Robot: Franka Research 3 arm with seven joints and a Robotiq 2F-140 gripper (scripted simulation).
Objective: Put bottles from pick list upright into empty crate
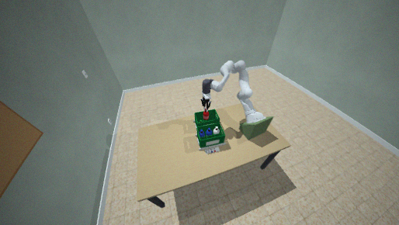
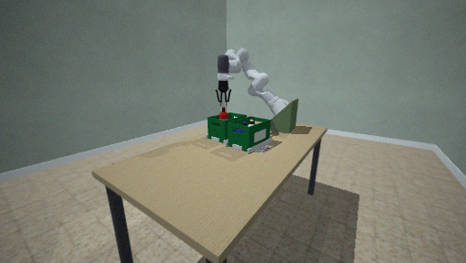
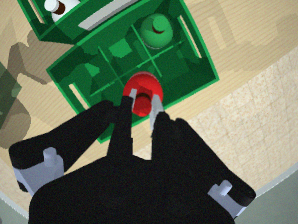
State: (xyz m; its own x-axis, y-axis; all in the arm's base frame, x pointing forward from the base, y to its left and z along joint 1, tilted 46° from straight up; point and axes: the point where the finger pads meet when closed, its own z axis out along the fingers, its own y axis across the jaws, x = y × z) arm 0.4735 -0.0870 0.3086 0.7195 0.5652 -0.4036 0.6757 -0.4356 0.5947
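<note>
Now: the red-labelled bottle 8 cm below my hand. Round my hand: blue-capped bottle 23 cm to the left, 16 cm below, 3 cm ahead; then white-capped bottle 24 cm to the left, 16 cm below, 6 cm behind; then green-capped bottle 16 cm below, 9 cm to the left, 9 cm ahead.
</note>
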